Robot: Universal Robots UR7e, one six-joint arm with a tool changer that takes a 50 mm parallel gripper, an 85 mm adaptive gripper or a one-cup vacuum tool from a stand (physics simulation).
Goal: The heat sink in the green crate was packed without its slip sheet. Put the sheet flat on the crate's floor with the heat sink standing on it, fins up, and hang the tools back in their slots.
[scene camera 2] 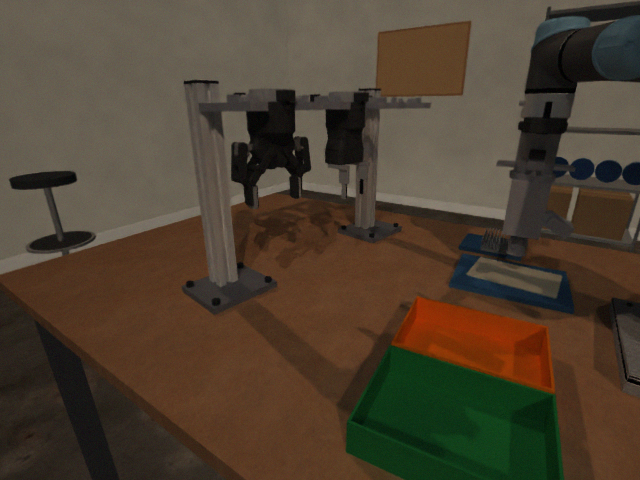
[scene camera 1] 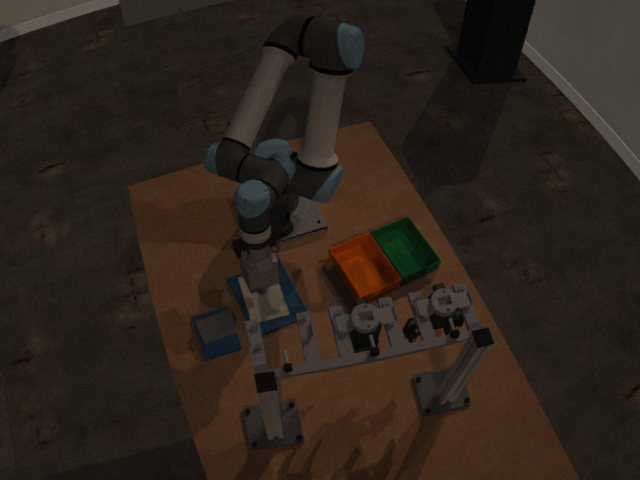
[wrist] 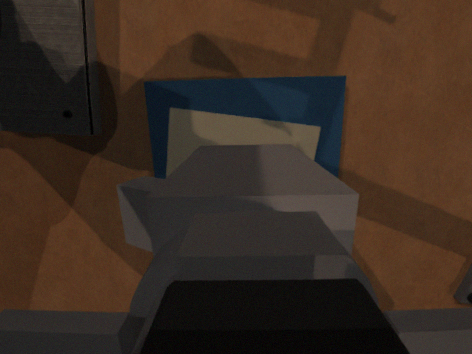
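Places are measured from the arm's base along level axes (x ahead, y left, z up), in metres.
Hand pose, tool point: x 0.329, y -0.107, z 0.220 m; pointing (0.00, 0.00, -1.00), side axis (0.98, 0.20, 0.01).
Note:
Things, the pixels of their centre, and the offset from my tool point. Level surfaces: height alone.
- pale slip sheet at the middle of its body: (wrist: 239, 167) (scene camera 2: 514, 275) (scene camera 1: 263, 295) dx -0.005, dy +0.002, dz -0.236 m
- blue mat at its surface level: dz -0.237 m
- grey heat sink at the middle of its body: (scene camera 1: 216, 326) (scene camera 2: 496, 240) dx +0.073, dy -0.147, dz -0.222 m
- green crate at the middle of its body: (scene camera 2: 453, 423) (scene camera 1: 405, 250) dx -0.051, dy +0.444, dz -0.226 m
- orange crate at the middle of its body: (scene camera 2: 470, 347) (scene camera 1: 364, 268) dx -0.021, dy +0.306, dz -0.226 m
My gripper (scene camera 1: 261, 291) (scene camera 2: 510, 252), the one-cup vacuum tool, hangs low over the slip sheet with no load seen on it; its cup is hidden in the wrist view. The pale slip sheet (scene camera 1: 271, 311) (scene camera 2: 542, 281) (wrist: 200, 132) lies flat and slightly turned on a blue mat (scene camera 1: 292, 298) (scene camera 2: 460, 280) (wrist: 225, 91). The grey heat sink (scene camera 1: 217, 325) (scene camera 2: 493, 240) stands fins up on a smaller blue mat (scene camera 1: 222, 348) (scene camera 2: 470, 241). The green crate (scene camera 1: 405, 250) (scene camera 2: 444, 413) shows a bare floor.
An orange crate (scene camera 1: 364, 266) (scene camera 2: 475, 343) adjoins the green one. The tool stand (scene camera 1: 330, 363) (scene camera 2: 206, 180) holds the adaptive gripper (scene camera 1: 444, 303) (scene camera 2: 271, 126) and the parallel gripper (scene camera 1: 365, 319) (scene camera 2: 345, 136). Its left slot in scene camera 1 is vacant.

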